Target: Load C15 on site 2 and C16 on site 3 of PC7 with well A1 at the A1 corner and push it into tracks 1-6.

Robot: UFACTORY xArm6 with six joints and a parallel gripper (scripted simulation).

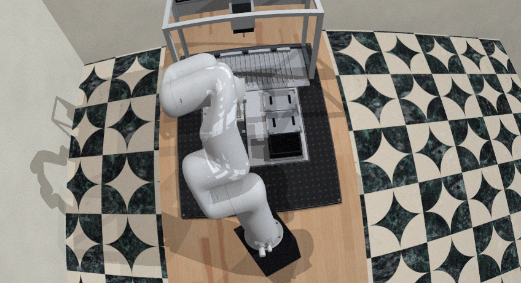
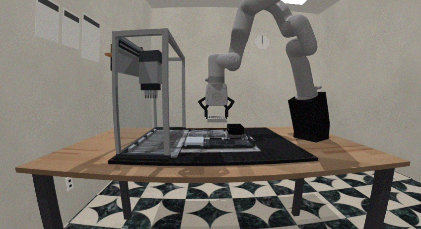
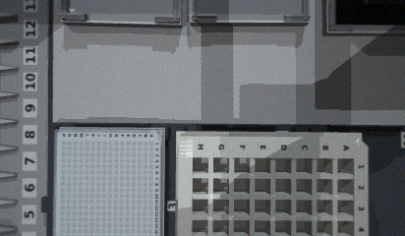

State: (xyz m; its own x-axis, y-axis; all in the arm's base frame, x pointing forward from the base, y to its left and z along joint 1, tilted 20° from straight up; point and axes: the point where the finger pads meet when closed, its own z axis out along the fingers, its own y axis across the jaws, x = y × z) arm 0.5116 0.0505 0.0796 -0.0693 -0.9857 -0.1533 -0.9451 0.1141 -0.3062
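My hand is 1 cm past the plate carrier PC7 and 12 cm above it. Also, from my hand: grey apron: 2 cm behind, 9 cm to the right, 14 cm below; nest S2: 2 cm behind, 22 cm to the right, 13 cm below; 96-well plate C15: 1 cm below.
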